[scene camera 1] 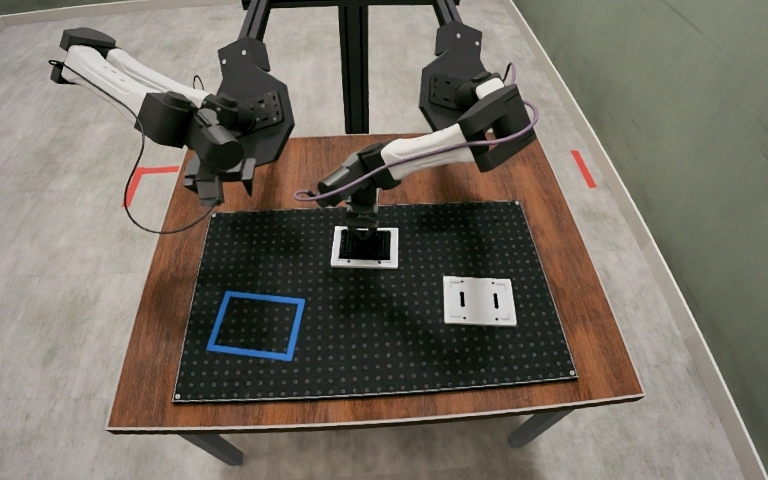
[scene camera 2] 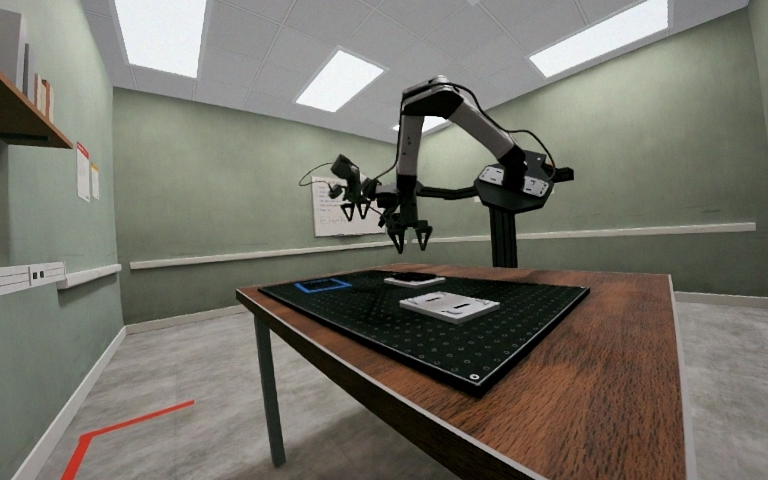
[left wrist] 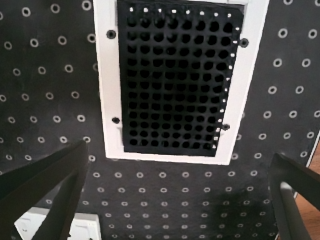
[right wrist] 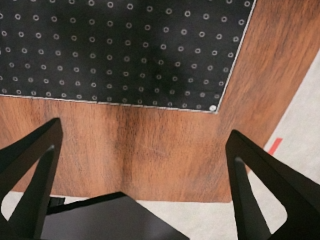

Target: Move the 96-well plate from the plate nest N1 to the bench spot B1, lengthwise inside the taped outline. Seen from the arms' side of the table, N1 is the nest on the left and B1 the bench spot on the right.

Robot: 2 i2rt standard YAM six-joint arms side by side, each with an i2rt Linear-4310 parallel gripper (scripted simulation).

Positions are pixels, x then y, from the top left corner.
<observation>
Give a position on a white nest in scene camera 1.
393, 252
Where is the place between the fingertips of my left gripper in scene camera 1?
At 364, 223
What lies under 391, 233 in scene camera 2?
My left gripper.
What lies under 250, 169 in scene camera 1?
My right gripper.
</observation>
